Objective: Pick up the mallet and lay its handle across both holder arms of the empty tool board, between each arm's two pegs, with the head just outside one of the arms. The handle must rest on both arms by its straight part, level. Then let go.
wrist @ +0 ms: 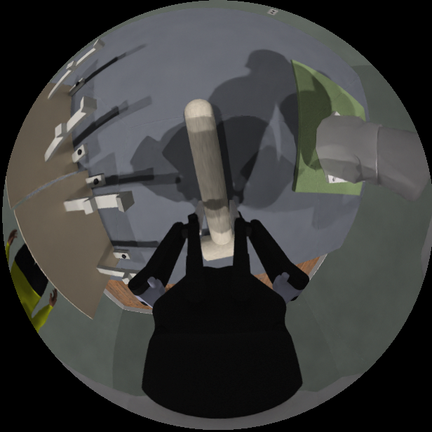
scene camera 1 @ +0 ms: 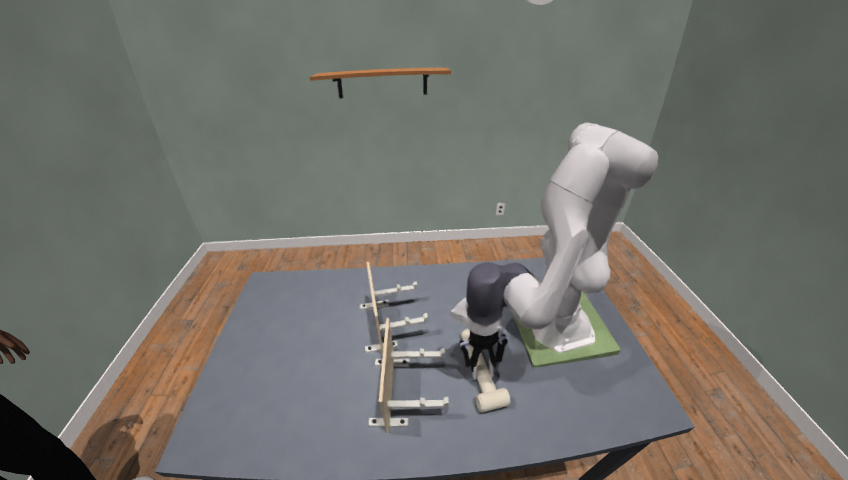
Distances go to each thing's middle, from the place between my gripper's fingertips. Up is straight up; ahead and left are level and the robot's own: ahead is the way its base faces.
Right now the pale mallet (scene camera 1: 491,398) is 3 cm to the right of my hand.
